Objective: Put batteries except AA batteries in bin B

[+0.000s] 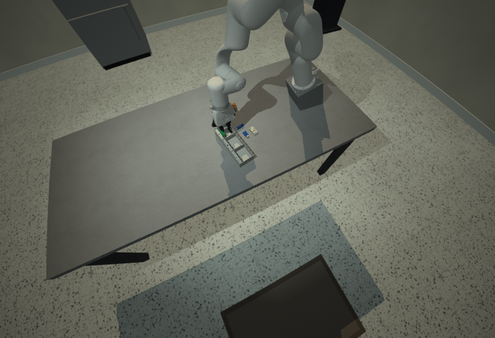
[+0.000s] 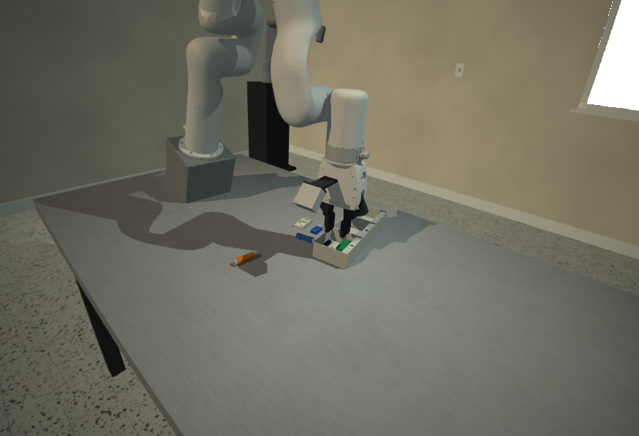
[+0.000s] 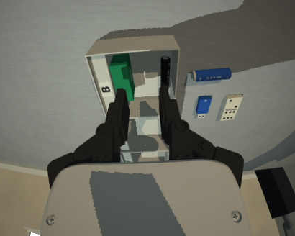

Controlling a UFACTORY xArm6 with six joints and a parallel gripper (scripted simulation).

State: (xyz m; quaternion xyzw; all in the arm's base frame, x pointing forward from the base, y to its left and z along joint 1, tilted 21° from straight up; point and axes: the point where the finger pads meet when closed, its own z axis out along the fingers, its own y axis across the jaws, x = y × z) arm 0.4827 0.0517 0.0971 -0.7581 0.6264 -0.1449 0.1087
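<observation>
My gripper is now 20 mm short of the green block battery, 10 mm to the right of it and 50 mm above it. From my hand the other things lie so: black cylindrical battery 30 mm behind, 60 mm below; then grey bin row 10 mm behind, 80 mm to the left, 60 mm below; then blue cylindrical battery 80 mm behind, 10 mm to the right, 70 mm below.
</observation>
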